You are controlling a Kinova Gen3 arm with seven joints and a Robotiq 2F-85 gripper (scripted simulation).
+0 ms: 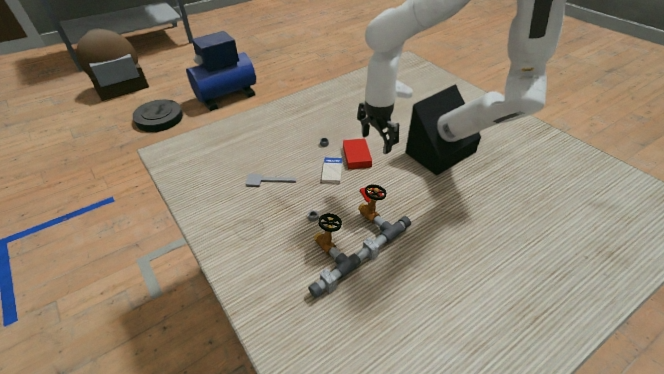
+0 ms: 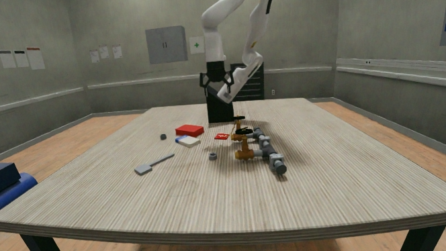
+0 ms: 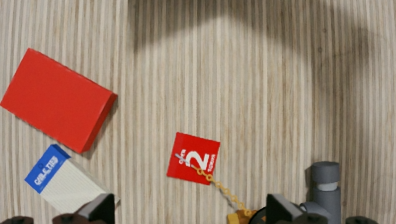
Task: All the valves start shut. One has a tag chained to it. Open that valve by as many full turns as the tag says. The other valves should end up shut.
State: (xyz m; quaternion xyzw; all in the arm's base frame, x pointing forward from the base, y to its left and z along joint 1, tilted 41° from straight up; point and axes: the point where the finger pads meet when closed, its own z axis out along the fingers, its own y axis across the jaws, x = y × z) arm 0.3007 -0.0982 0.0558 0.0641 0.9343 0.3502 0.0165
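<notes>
Right now the red tag is 10 mm to the right of my hand and 200 mm below it. Also, from my hand: nut (200 mm ahead, 40 mm to the right, 190 mm below); then red box (90 mm behind, 160 mm to the right, 190 mm below); then grey flat tool (220 mm ahead, 270 mm to the right, 200 mm below).
</notes>
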